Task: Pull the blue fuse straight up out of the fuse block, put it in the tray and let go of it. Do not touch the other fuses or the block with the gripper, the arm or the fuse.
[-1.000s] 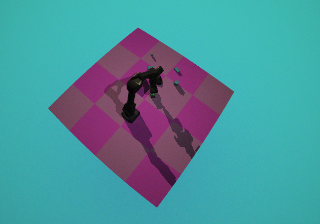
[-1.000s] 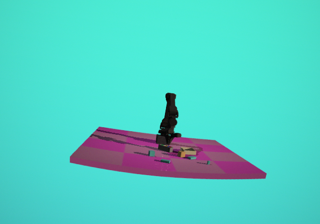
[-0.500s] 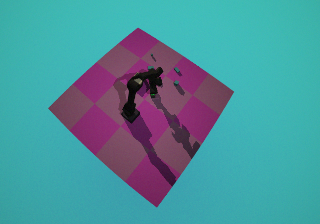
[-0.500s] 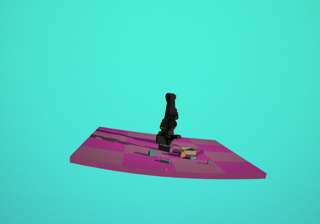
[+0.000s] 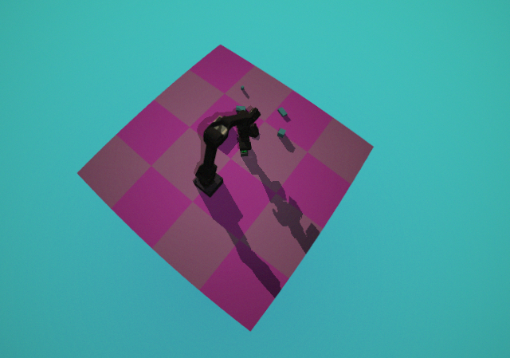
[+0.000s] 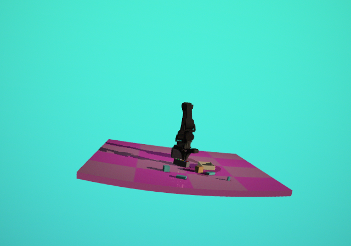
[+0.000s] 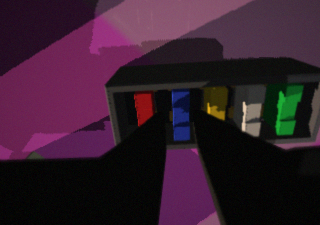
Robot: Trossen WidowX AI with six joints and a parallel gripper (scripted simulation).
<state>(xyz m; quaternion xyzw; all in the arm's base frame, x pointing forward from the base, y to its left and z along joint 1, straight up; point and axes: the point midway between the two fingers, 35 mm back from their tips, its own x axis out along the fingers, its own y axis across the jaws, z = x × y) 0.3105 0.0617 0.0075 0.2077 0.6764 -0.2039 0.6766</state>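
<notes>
The beige tray lies 50 mm behind my gripper tip, 160 mm to the left of it and 40 mm below it. Also, from my gripper tip: blue fuse (20 mm below).
</notes>
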